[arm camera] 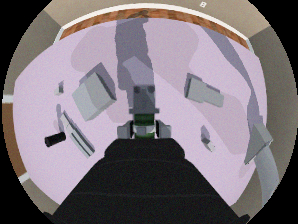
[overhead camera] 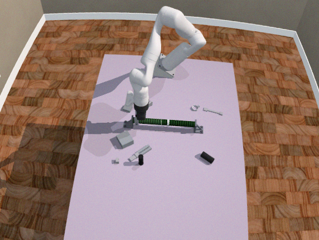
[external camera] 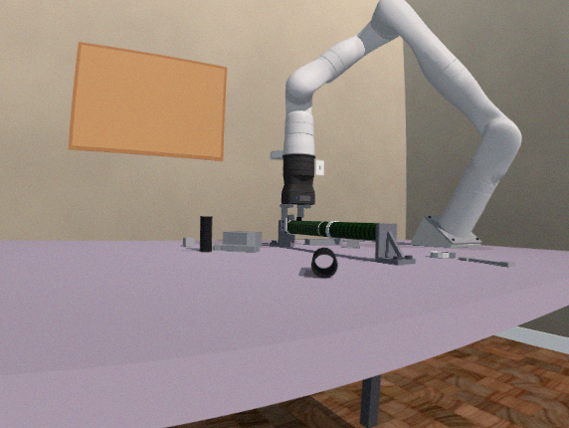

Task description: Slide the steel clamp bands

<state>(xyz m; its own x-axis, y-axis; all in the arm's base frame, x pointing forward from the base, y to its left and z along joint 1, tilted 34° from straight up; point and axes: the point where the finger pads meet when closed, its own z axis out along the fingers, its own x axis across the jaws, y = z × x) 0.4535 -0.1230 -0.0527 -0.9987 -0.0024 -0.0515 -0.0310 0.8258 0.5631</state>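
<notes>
Right now the grey block is 11 cm ahead of my hand, 5 cm to the right of it and 4 cm below it. The rest, counted from my hand: black cylinder (23 cm ahead, 5 cm to the left, 2 cm below); flat wrench (43 cm to the left, 15 cm behind, 5 cm below).
</notes>
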